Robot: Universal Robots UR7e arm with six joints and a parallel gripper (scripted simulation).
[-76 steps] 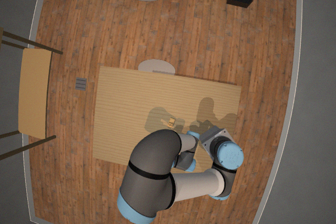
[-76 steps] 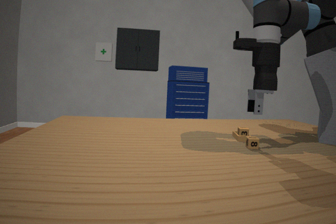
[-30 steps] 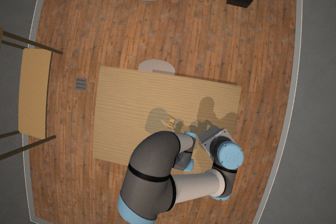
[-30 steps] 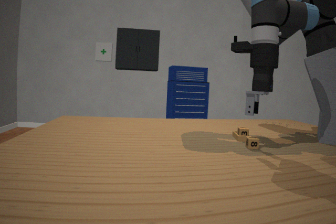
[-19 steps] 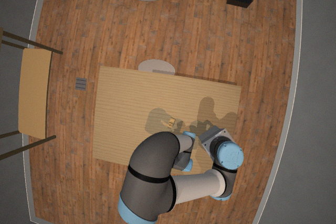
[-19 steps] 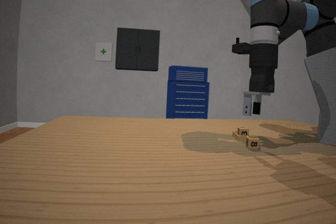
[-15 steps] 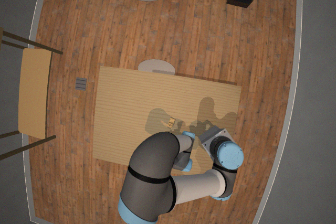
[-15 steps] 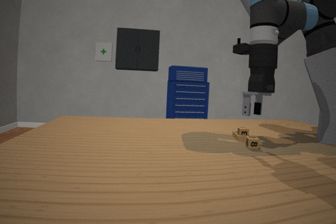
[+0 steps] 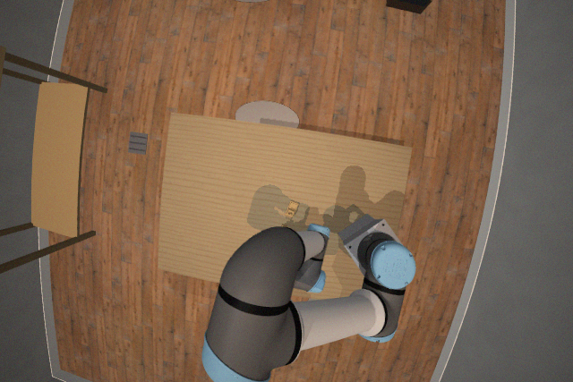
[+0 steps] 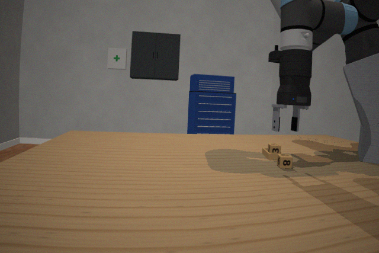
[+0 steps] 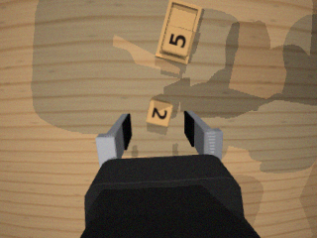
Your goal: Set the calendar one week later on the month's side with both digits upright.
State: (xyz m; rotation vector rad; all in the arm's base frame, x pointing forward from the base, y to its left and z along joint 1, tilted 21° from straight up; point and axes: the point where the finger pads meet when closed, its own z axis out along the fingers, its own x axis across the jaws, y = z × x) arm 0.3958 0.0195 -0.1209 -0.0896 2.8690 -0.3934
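Now: hand 90 mm above the wooden date cube. Round my hand: wooden calendar tray (30 mm behind, 100 mm to the right, 100 mm below).
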